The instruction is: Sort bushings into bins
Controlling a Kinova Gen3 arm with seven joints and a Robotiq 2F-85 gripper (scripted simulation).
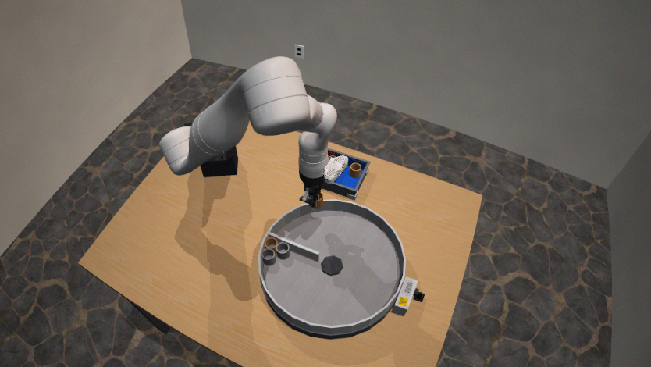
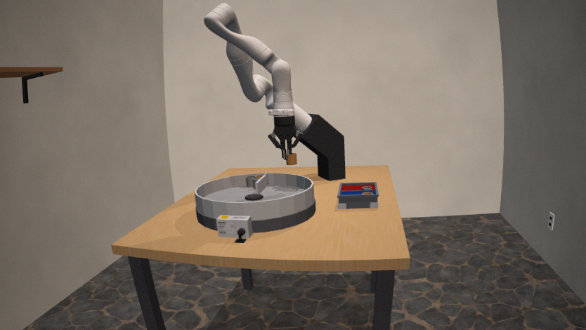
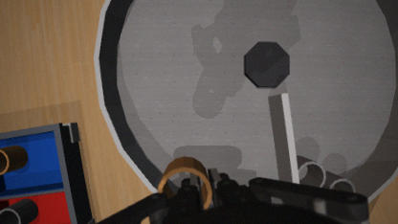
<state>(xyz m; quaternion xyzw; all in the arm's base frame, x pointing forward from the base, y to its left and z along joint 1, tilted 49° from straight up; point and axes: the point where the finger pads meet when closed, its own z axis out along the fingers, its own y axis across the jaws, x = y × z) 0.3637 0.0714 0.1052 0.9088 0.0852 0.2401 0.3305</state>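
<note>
My gripper is now 30 mm past the two-part bin, 260 mm to the right of it and 160 mm above it. Round my hand: turntable (100 mm ahead, 110 mm to the right, 140 mm below).
</note>
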